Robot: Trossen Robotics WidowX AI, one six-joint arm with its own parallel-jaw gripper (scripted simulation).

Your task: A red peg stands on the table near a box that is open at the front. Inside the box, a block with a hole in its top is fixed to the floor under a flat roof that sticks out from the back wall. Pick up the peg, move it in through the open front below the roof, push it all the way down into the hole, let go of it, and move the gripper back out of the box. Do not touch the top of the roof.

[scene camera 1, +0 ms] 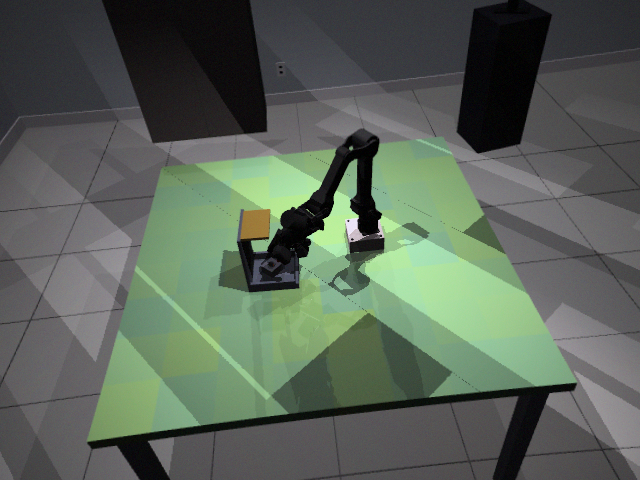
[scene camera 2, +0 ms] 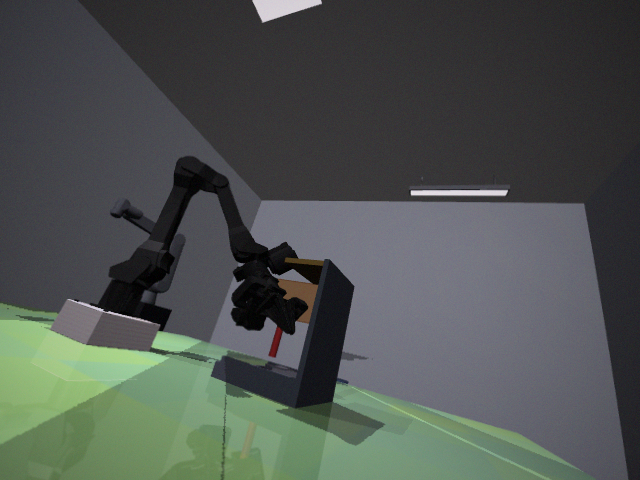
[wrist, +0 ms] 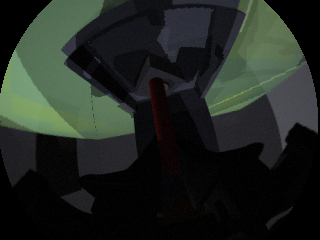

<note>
My gripper carries a red peg. Also in view: a back wall.
My gripper also shows in scene camera 1 and in the wrist view.
</note>
